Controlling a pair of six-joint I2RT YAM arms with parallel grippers.
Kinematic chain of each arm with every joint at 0, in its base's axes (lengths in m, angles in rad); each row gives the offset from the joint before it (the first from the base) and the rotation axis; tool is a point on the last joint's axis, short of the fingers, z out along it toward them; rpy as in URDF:
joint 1: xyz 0 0 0.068 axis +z
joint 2: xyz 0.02 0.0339 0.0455 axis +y
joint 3: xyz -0.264 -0.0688 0 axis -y
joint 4: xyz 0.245 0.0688 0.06 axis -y
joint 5: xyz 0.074 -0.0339 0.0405 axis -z
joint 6: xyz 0.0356 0 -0.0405 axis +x
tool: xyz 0 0 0 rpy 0 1.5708 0
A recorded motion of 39 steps. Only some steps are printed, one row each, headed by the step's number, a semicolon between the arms.
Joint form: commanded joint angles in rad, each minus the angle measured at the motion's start. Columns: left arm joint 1, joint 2, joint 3, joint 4, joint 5, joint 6; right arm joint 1, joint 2, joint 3, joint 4, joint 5, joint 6.
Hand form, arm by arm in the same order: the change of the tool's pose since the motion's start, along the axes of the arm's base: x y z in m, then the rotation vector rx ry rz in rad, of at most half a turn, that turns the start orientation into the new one. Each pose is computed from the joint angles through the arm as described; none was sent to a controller.
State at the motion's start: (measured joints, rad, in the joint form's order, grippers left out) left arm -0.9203 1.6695 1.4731 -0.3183 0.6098 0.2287; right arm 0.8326 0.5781 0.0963 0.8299 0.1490 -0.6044
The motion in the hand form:
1: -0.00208 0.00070 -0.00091 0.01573 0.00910 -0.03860; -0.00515 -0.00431 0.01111 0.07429 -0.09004 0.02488
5: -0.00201 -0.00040 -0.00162 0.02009 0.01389 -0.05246; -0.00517 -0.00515 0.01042 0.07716 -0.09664 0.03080
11: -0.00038 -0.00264 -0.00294 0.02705 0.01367 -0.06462; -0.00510 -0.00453 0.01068 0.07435 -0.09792 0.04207
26: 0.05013 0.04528 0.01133 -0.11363 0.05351 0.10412; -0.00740 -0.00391 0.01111 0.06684 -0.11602 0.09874
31: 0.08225 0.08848 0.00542 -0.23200 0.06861 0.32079; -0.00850 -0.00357 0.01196 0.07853 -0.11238 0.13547
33: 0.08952 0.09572 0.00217 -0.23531 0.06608 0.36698; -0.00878 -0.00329 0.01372 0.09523 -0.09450 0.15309
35: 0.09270 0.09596 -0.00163 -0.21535 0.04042 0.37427; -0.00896 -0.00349 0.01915 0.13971 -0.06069 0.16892
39: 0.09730 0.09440 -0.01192 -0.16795 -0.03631 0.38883; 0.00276 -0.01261 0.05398 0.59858 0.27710 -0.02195
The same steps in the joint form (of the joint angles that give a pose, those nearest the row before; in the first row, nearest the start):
1: -0.0008 0.0022 0.0092 -0.0403 0.0314 0.0260; -0.0012 -0.0182 -0.0042 0.1022 -0.0305 -0.0049
5: -0.0016 0.0089 0.0170 -0.0523 0.0432 0.0334; -0.0085 -0.0186 -0.0096 0.1135 -0.0436 -0.0019
11: -0.0011 0.0228 0.0316 -0.0663 0.0515 0.0467; -0.0088 -0.0151 -0.0077 0.1136 -0.0553 0.0002
26: 0.1841 -0.0218 -0.0205 0.1007 0.1234 -0.0872; -0.0088 -0.0249 -0.0096 0.1119 -0.1146 0.0061
31: 0.3221 -0.0634 -0.1472 0.3457 0.0805 -0.2501; -0.0088 -0.0293 -0.0083 0.1107 -0.1439 0.0309
33: 0.3471 -0.0593 -0.1575 0.3657 0.0608 -0.2605; -0.0073 -0.0350 -0.0009 0.0958 -0.1489 0.0595
35: 0.3512 -0.0488 -0.1539 0.3538 0.0478 -0.2235; -0.0047 -0.0455 0.0180 0.0717 -0.1389 0.1155
39: 0.3509 -0.0287 -0.1589 0.3440 0.0033 -0.1289; -0.0142 -0.0601 0.1749 -0.1368 0.2500 0.5782

